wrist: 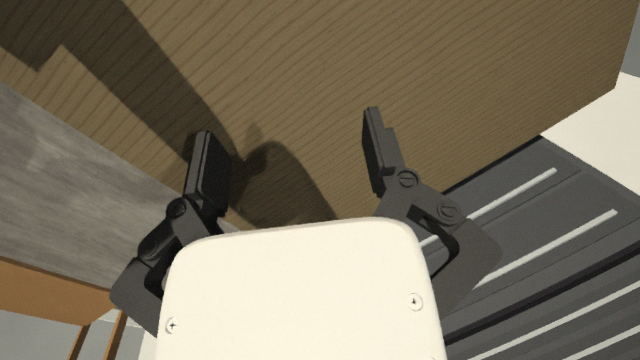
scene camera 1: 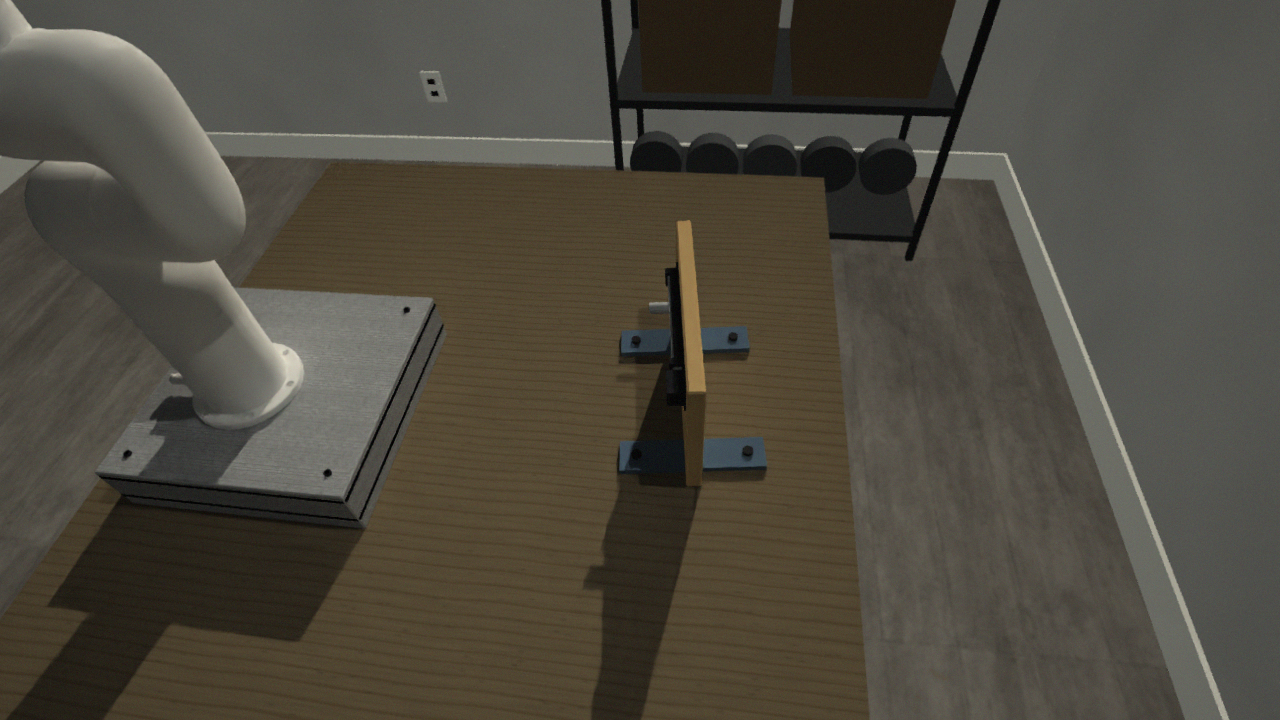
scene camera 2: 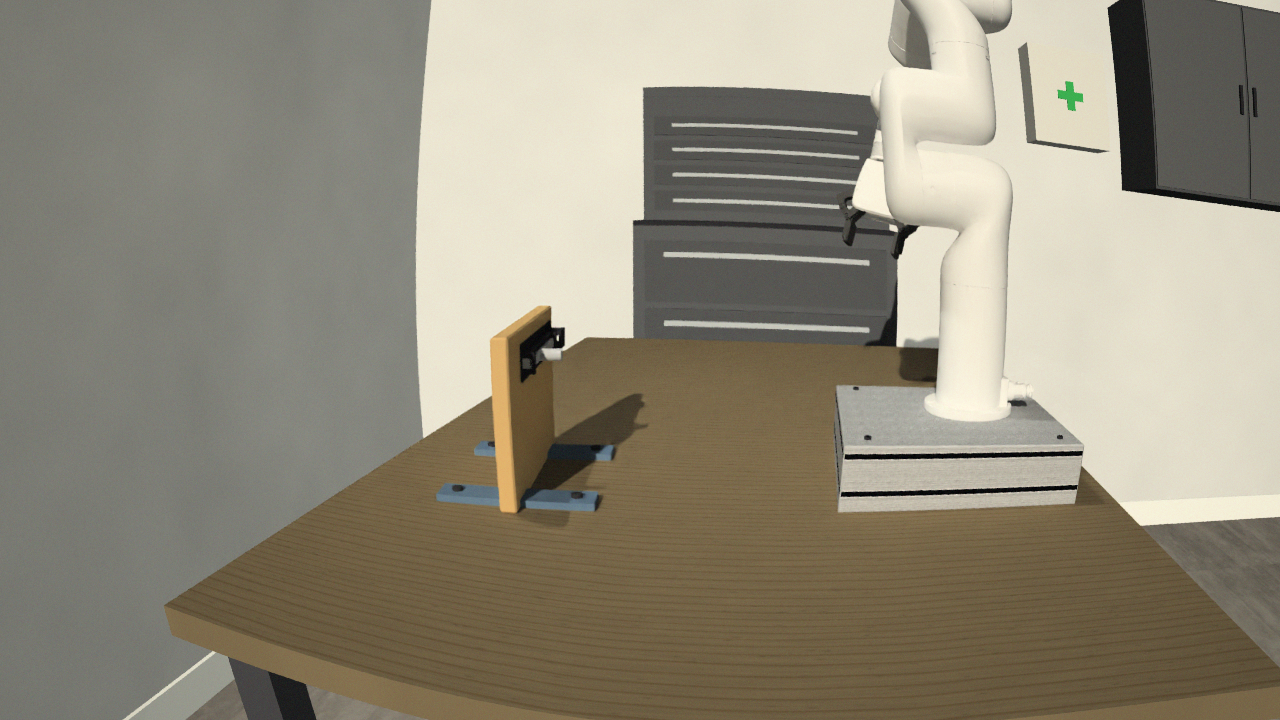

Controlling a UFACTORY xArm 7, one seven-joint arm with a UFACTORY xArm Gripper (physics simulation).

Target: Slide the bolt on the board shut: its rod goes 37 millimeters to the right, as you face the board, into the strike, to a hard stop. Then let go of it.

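Places are measured from the arm's base along level axes (x ahead, y left, z up), in metres.
Pixels of known places: gripper, fingertip midpoint: (wrist: 291, 134) (scene camera 2: 870, 250); arm's base, link origin: (scene camera 1: 251, 386) (scene camera 2: 967, 409).
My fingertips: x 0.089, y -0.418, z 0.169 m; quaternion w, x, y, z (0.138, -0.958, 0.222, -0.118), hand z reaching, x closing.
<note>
For each thing: its top centre in the pictures, then the offset to it from my fingertips. Level surfaces: height alone.
- upright orange wooden board, top centre: (scene camera 2: 524, 319) (scene camera 1: 689, 296) dx +0.433, dy +0.485, dz -0.062 m
- black bolt assembly, top centre: (scene camera 1: 665, 320) (scene camera 2: 551, 331) dx +0.409, dy +0.464, dz -0.078 m
- bolt's light grey knob, top centre: (scene camera 2: 551, 348) (scene camera 1: 659, 304) dx +0.399, dy +0.501, dz -0.091 m
- wooden table, surface height: dz -0.239 m
An upright orange wooden board (scene camera 1: 694, 429) (scene camera 2: 506, 420) stands on two blue feet on the table. The black bolt assembly (scene camera 1: 675, 335) (scene camera 2: 528, 367) is mounted high on its face toward the arm. The bolt's light grey knob (scene camera 1: 658, 307) (scene camera 2: 549, 355) sticks out from it. The rod and its gap to the strike are too small and edge-on to make out. My gripper (scene camera 2: 871, 248) (wrist: 291, 134) is open and empty, raised beside the arm's column and well apart from the board. The gripper does not show in scene camera 1, and the board does not show in the wrist view.
The arm's grey base block (scene camera 1: 340, 394) (scene camera 2: 957, 474) stands on the wooden table (scene camera 1: 537, 573) (scene camera 2: 716, 573). The blue feet (scene camera 1: 733, 454) (scene camera 2: 563, 501) stick out on both sides of the board. A dark drawer cabinet (scene camera 2: 760, 286) (wrist: 525, 205) and a black shelf rack (scene camera 1: 787, 107) stand beyond the table.
</note>
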